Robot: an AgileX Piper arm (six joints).
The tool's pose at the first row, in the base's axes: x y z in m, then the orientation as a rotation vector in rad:
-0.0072 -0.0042 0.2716 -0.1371 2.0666 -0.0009
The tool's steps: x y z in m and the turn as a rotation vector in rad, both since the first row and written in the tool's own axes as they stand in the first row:
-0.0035 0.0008 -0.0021 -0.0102 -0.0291 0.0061
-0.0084 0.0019 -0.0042 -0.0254 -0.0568 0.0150
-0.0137 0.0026 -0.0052 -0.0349 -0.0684 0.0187
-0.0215 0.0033 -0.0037 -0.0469 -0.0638 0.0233
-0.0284 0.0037 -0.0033 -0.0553 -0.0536 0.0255
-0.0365 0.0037 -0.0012 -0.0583 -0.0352 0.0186
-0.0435 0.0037 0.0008 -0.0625 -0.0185 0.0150
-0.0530 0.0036 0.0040 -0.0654 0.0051 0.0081
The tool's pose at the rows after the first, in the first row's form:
-0.0075 -0.0032 0.2756 -0.1363 2.0382 0.0153
-0.0071 -0.0017 0.2809 -0.1358 2.0114 0.0381
-0.0055 -0.0006 0.2859 -0.1375 2.0001 0.0507
-0.0006 0.0010 0.2920 -0.1402 2.0051 0.0655
0.0030 0.0021 0.2978 -0.1433 2.0155 0.0749
0.0087 0.0030 0.3039 -0.1527 2.0335 0.0727
0.0137 0.0038 0.3091 -0.1595 2.0499 0.0740
0.0210 0.0048 0.3159 -0.1691 2.0731 0.0714

